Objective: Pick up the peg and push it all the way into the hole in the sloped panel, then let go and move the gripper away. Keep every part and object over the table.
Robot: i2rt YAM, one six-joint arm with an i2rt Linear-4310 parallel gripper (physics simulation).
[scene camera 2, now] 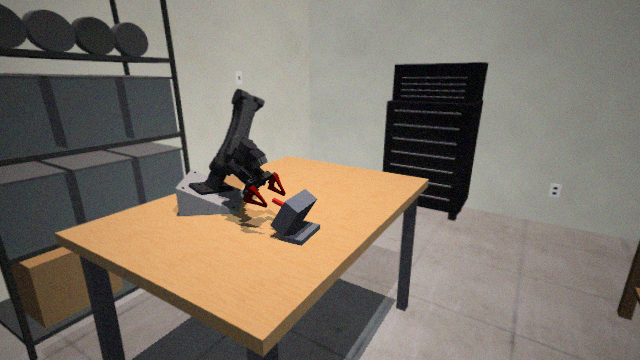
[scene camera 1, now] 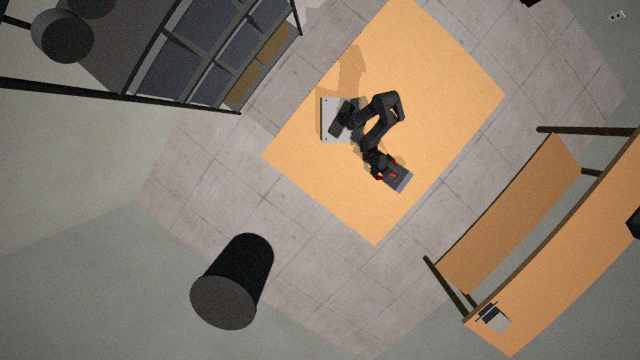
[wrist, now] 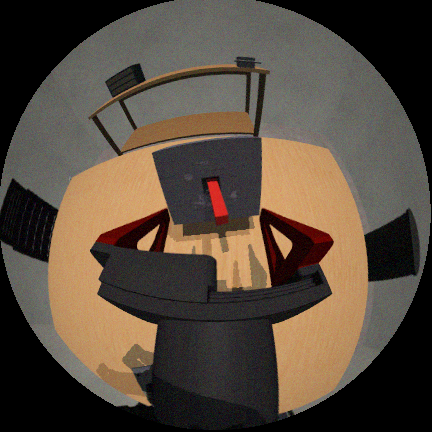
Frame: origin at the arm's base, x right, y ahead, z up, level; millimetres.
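Seen in the pictures: gripper, fingertip midpoint: [scene camera 2: 276, 200] [wrist: 214, 212]; arm's base, origin of the base link: [scene camera 2: 211, 188] [scene camera 1: 341, 119].
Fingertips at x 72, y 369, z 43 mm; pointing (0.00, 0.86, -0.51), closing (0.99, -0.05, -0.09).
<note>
Pixels of each thing's top centre, then the offset from my fingertips to it. "*": a spot on its surface instead. Level surfaces: height alone.
- red peg, middle of its top: [wrist: 213, 184] [scene camera 2: 283, 199] [scene camera 1: 393, 175] dx +1, dy +28, dz +9 mm
- hole, surface spot: [wrist: 207, 185] * dx -7, dy +41, dz -11 mm
- dark grey sloped panel, middle of its top: [wrist: 204, 141] [scene camera 2: 295, 194] [scene camera 1: 402, 180] dx -4, dy +73, dz +32 mm
- base plate, surface spot: [scene camera 2: 306, 234] * dx +15, dy +124, dz -89 mm
- wooden table, its level: dz -105 mm
The red peg [scene camera 1: 393, 175] [scene camera 2: 277, 202] [wrist: 217, 200] sits part way in the hole [wrist: 205, 185] of the dark grey sloped panel [scene camera 1: 402, 183] [scene camera 2: 294, 214] [wrist: 240, 160]. A good length of the peg sticks out toward the arm, and dark gaps of the hole show beside it. My gripper [scene camera 1: 387, 170] [scene camera 2: 274, 199] [wrist: 214, 212] is open, with its red fingers spread wide in front of the panel. In the wrist view the peg's outer end lies between the two fingers' sides, with free space on both sides. Neither finger touches it. The peg's inner end is hidden.
The panel's block stands on a base plate [scene camera 2: 306, 234] on the wooden table [scene camera 1: 435, 65] [scene camera 2: 225, 270] [wrist: 310, 180], near one long edge. The arm's light grey mount [scene camera 1: 327, 136] [scene camera 2: 192, 205] stands behind the gripper. A shelf rack and a black tool cabinet [scene camera 2: 434, 145] stand off the table.
</note>
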